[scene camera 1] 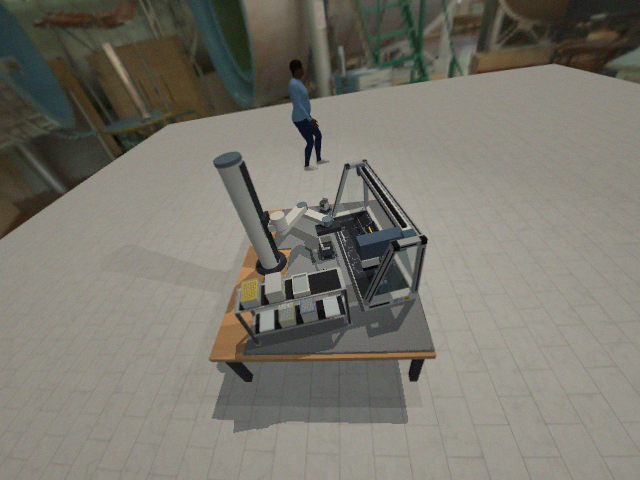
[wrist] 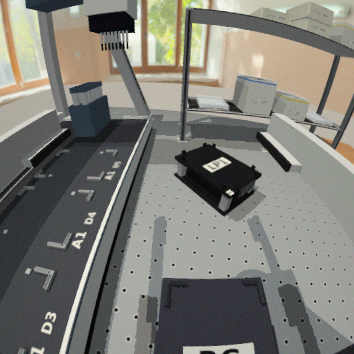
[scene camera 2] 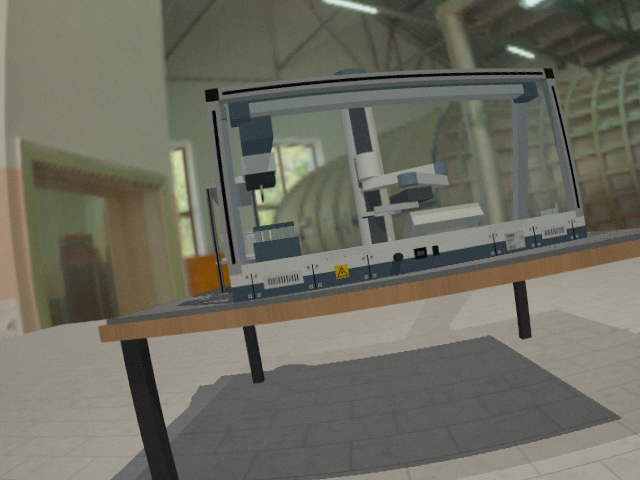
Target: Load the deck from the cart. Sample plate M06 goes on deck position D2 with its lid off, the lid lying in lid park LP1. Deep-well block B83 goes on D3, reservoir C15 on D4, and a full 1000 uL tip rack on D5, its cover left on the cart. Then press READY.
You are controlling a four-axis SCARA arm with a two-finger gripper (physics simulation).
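Note:
Here I can see a tube rack (wrist: 87, 120), and there is a cart shelf (wrist: 238, 21) too.

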